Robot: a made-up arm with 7 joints. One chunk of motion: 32 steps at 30 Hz.
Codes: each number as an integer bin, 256 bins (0 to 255) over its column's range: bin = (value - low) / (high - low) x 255, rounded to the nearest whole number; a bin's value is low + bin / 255 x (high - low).
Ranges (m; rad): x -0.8..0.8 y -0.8..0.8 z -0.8..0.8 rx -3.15..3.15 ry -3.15..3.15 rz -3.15..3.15
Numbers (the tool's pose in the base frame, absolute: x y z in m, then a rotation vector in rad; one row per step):
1: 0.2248 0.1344 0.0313 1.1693 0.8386 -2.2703
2: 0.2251 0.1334 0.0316 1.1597 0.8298 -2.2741
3: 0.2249 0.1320 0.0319 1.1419 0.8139 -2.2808
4: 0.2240 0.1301 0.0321 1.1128 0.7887 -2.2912
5: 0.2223 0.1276 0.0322 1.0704 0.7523 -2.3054
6: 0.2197 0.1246 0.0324 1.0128 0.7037 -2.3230
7: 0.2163 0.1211 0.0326 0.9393 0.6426 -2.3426
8: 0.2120 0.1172 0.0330 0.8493 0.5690 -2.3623
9: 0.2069 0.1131 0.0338 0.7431 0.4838 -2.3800
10: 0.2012 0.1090 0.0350 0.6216 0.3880 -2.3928
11: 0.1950 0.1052 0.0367 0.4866 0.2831 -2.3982
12: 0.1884 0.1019 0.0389 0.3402 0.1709 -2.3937
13: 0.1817 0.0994 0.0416 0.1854 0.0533 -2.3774
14: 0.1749 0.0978 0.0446 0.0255 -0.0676 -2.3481
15: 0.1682 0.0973 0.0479 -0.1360 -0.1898 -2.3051
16: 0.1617 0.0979 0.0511 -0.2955 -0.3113 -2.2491
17: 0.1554 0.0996 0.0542 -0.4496 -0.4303 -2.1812
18: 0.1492 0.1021 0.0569 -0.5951 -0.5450 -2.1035
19: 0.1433 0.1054 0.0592 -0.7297 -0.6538 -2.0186
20: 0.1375 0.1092 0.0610 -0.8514 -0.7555 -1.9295
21: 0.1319 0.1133 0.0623 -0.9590 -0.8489 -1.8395
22: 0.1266 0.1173 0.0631 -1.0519 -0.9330 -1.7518
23: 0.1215 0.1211 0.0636 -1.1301 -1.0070 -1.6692
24: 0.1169 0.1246 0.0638 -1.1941 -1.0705 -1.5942
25: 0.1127 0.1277 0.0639 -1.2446 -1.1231 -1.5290
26: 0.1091 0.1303 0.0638 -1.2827 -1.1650 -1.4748
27: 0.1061 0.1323 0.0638 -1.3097 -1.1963 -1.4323
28: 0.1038 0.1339 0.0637 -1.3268 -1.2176 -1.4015
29: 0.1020 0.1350 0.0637 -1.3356 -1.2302 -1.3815
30: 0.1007 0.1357 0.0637 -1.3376 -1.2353 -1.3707
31: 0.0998 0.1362 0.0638 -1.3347 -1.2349 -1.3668
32: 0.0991 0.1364 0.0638 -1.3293 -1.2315 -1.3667
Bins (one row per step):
1: 163 149 132 175 161 36
2: 163 149 133 174 161 35
3: 163 149 133 174 160 35
4: 163 148 133 173 159 35
5: 163 148 133 171 158 34
6: 163 147 133 168 156 33
7: 162 147 133 166 154 33
8: 161 146 133 162 151 32
9: 160 146 133 158 147 31
10: 160 145 133 153 143 31
11: 159 144 133 147 139 30
12: 158 144 134 141 134 31
13: 156 143 134 135 130 31
14: 155 143 135 129 125 32
15: 154 143 135 122 120 34
16: 153 143 136 116 115 36
17: 152 143 136 109 110 39
18: 151 144 137 103 105 42
19: 150 144 137 98 101 46
20: 149 145 137 93 97 49
21: 149 146 137 89 93 53
22: 148 146 138 85 90 57
23: 147 147 138 82 87 60
24: 146 147 138 79 84 63
25: 145 148 138 77 82 66
26: 145 148 138 76 80 68
27: 144 149 138 74 79 70
28: 144 149 138 74 78 71
29: 144 149 138 73 78 72
30: 144 149 138 73 77 72
31: 143 149 138 73 78 72
32: 143 149 138 74 78 72

